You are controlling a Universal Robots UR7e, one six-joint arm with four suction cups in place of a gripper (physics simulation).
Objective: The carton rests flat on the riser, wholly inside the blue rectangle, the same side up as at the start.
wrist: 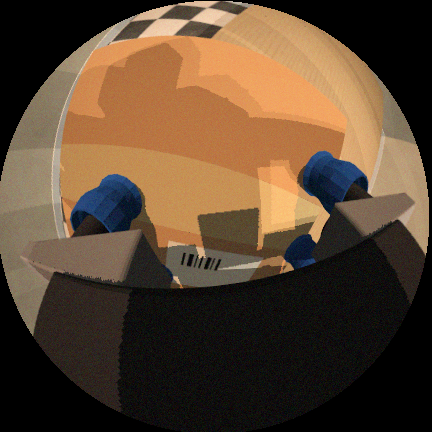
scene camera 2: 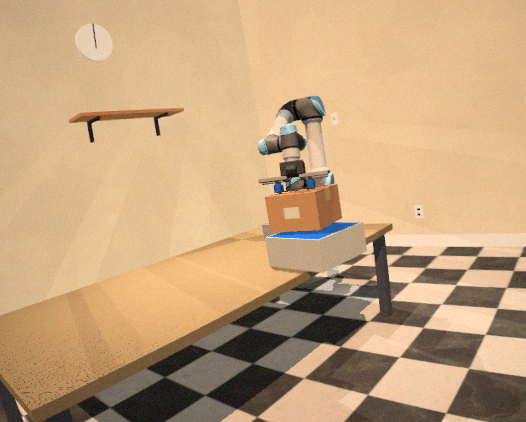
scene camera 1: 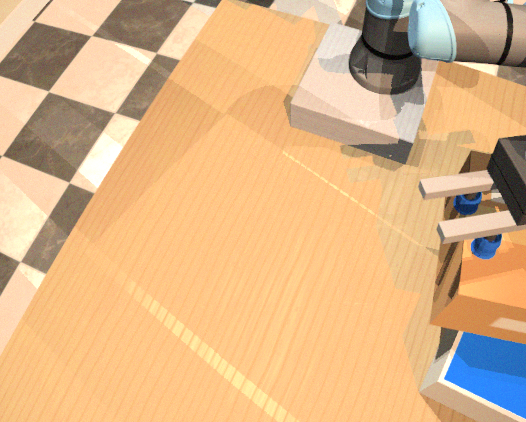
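The brown carton (scene camera 2: 303, 211) (scene camera 1: 460, 310) (wrist: 201, 120) is upright over the blue rectangle (scene camera 2: 320, 232) (scene camera 1: 464, 364) on top of the white riser (scene camera 2: 316, 253) (scene camera 1: 435, 387). A white label faces front, and a barcode label on its top shows in the wrist view. My suction gripper (scene camera 2: 295, 184) (scene camera 1: 464, 205) (wrist: 217, 193) sits on the carton's top, its blue cups pressed against it. The carton's underside is at or just above the blue surface; I cannot tell whether they touch.
The riser stands at the far end of a long wooden table (scene camera 1: 219, 251) (scene camera 2: 157, 285), overhanging its front edge. The arm's base stands on a grey pedestal (scene camera 1: 345, 105) behind it. A wall shelf (scene camera 2: 123, 114) hangs far left. Checkered floor lies around the table.
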